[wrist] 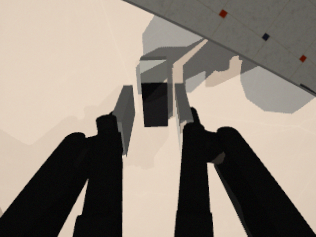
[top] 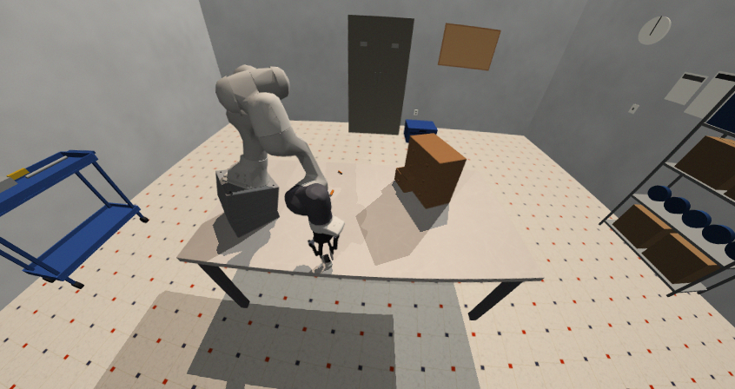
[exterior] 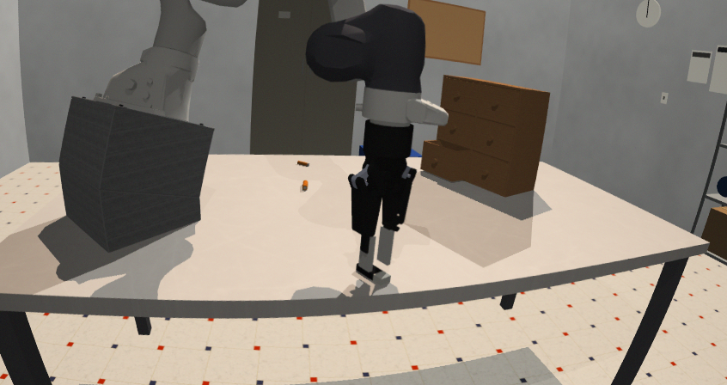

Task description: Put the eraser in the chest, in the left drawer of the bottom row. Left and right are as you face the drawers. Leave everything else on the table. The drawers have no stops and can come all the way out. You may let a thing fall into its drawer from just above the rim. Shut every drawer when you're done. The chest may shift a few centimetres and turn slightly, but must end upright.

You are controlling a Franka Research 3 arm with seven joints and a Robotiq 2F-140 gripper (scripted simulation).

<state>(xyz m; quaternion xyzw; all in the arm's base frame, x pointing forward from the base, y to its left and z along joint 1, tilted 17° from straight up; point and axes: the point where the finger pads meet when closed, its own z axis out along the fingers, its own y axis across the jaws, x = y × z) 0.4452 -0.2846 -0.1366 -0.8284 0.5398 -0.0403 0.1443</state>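
Right now the eraser is 5 cm below my hand.
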